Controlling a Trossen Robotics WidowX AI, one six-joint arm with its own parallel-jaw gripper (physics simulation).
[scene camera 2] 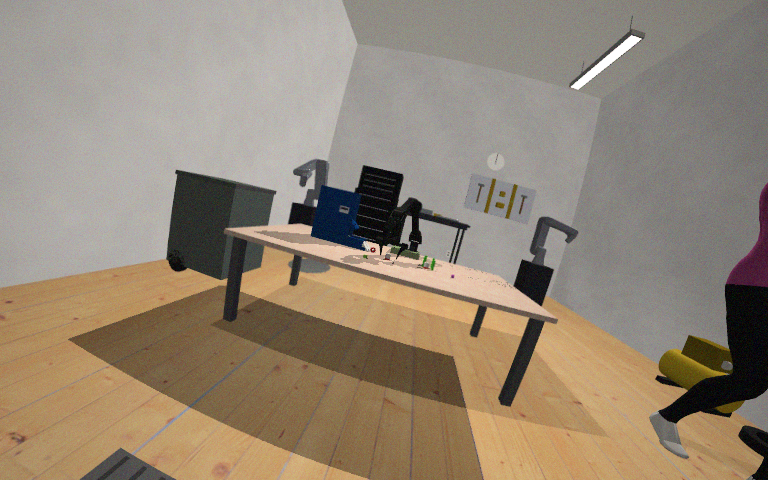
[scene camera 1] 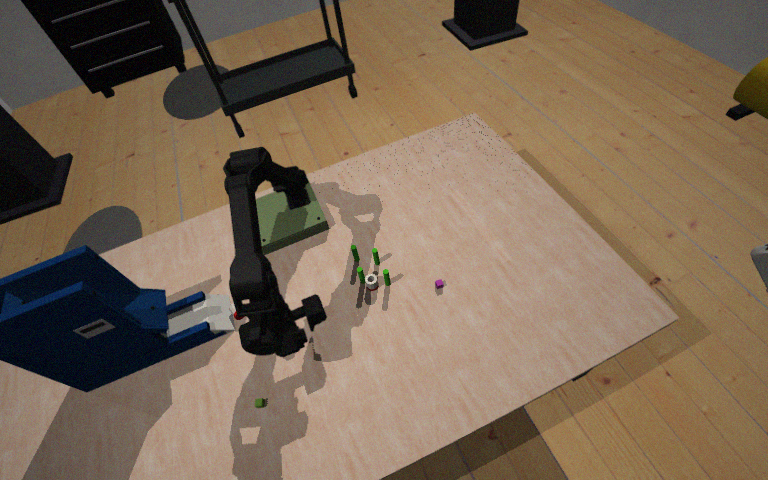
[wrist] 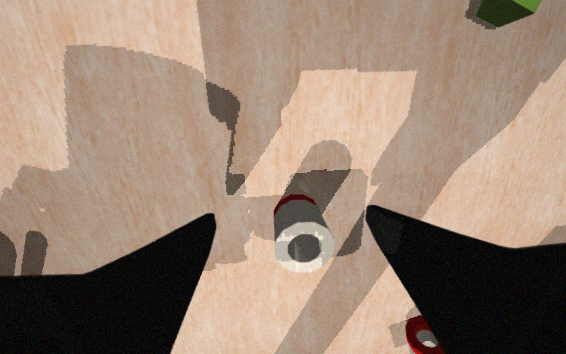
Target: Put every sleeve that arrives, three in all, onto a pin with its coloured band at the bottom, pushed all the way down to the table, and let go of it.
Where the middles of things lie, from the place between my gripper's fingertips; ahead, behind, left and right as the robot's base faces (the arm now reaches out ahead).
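Scene:
Measured from my hand, the blue feeder (scene camera 1: 78,321) sits 130 mm behind it and 330 mm to the right of it, and it is 140 mm above my hand.

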